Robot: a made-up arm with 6 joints.
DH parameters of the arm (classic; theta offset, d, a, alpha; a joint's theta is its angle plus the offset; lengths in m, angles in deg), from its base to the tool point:
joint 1: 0 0.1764 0 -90
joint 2: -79.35 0 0.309 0
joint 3: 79.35 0 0.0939 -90
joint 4: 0 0.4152 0 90
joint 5: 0 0 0.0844 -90
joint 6: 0 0.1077 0 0
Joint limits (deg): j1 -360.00..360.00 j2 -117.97..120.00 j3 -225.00..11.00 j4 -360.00..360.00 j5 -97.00..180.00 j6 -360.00..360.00
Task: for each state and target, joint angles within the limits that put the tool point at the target. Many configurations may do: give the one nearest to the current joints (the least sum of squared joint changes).
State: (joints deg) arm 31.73 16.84 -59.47 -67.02 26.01 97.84
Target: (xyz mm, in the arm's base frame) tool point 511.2 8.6 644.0
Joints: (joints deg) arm -0.60 -15.45 -80.82 -66.17 31.70 97.84
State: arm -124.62 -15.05 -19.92 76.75 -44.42 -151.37
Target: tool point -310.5 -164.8 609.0
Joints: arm -131.48 -31.86 -57.76 66.53 -41.50 -151.37
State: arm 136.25 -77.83 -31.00 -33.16 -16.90 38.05
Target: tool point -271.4 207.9 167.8
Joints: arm 134.28 -34.02 -5.68 -33.58 -2.40 38.05
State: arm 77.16 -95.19 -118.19 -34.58 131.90 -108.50
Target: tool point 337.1 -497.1 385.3
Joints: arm 115.73 -110.33 -118.81 -40.79 138.85 -108.50
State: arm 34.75 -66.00 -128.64 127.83 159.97 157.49
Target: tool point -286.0 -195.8 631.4
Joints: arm 47.22 -76.50 -90.46 114.33 180.00 157.49
